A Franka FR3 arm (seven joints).
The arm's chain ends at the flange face. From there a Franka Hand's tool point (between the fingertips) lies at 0.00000 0.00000 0.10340 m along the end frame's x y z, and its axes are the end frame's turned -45 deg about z.
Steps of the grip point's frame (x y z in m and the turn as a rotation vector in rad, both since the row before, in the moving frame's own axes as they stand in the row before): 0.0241 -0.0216 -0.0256 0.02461 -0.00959 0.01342; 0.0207 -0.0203 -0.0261 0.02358 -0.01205 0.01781; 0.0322 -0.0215 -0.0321 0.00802 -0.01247 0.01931; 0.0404 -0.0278 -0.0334 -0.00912 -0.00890 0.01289; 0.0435 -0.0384 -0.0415 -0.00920 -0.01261 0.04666; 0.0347 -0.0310 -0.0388 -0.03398 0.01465 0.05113
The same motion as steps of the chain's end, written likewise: 0.0043 -0.0312 -0.0256 0.01062 -0.02418 0.01342; 0.0029 -0.0281 -0.0261 0.00815 -0.02519 0.01781; 0.0091 -0.0383 -0.0321 -0.00315 -0.01449 0.01931; 0.0089 -0.0495 -0.0334 -0.01274 0.00016 0.01289; 0.0039 -0.0595 -0.0415 -0.01542 -0.00241 0.04666; -0.0009 -0.0480 -0.0387 -0.01367 0.03439 0.05113
